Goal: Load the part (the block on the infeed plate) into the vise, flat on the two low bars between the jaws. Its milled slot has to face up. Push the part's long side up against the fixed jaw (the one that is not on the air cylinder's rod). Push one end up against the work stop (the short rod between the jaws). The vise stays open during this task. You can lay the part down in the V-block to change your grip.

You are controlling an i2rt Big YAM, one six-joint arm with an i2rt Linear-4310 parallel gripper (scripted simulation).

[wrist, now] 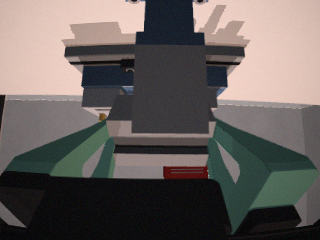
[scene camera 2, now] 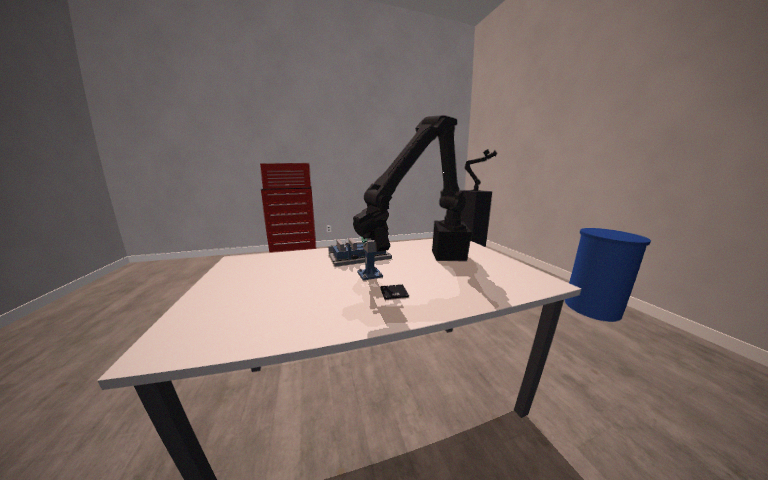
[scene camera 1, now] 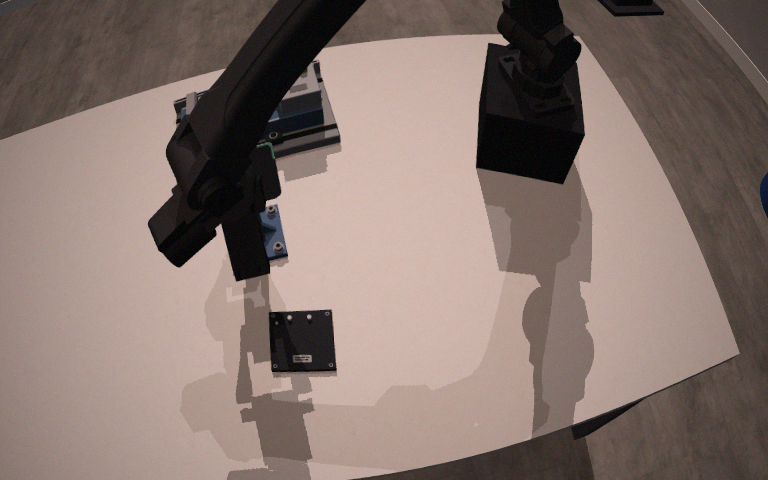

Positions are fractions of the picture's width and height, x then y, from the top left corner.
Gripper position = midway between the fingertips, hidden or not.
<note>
In view: the gripper (scene camera 1: 0.31, 0.36), a part (wrist: 0.41, 0.63) and a black infeed plate (scene camera 1: 0.41, 0.70).
The gripper also shows in the wrist view (wrist: 0.50, 0.51).
</note>
